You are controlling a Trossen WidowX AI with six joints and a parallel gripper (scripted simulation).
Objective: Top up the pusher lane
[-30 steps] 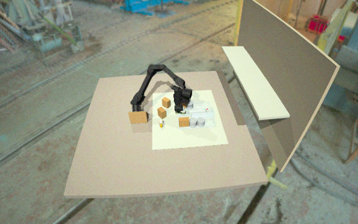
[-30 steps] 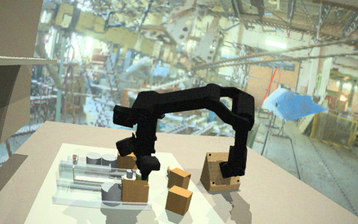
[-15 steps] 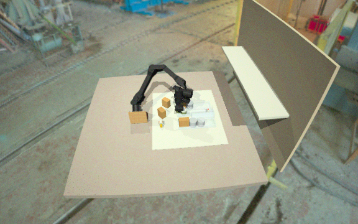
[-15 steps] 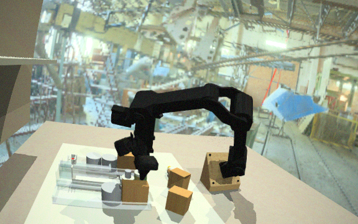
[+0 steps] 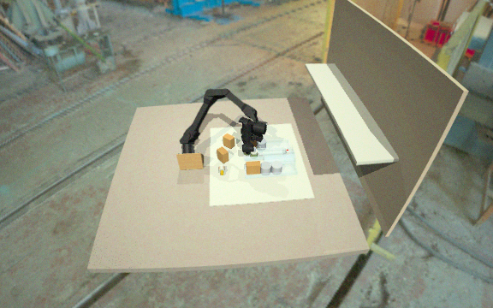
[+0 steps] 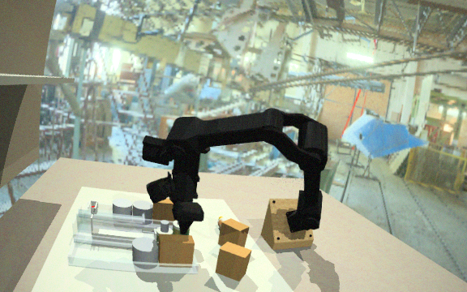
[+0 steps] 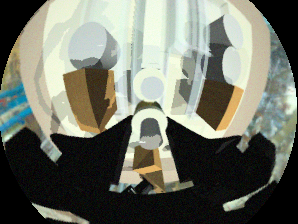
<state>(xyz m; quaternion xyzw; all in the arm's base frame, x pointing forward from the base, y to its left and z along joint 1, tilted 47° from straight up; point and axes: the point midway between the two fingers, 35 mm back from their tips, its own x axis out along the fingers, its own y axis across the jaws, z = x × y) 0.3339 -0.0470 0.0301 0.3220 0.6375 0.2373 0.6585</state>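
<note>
The clear sprung lane is 15 cm ahead of my gripper tip, 4 cm to the right of it and 3 cm below it. Also, from my gripper tip: red mark (22 cm ahead, 6 cm to the right, 2 cm above); yellow jar (16 cm behind, 10 cm to the right, 4 cm below); pusher plate (15 cm ahead, 4 cm to the right).
</note>
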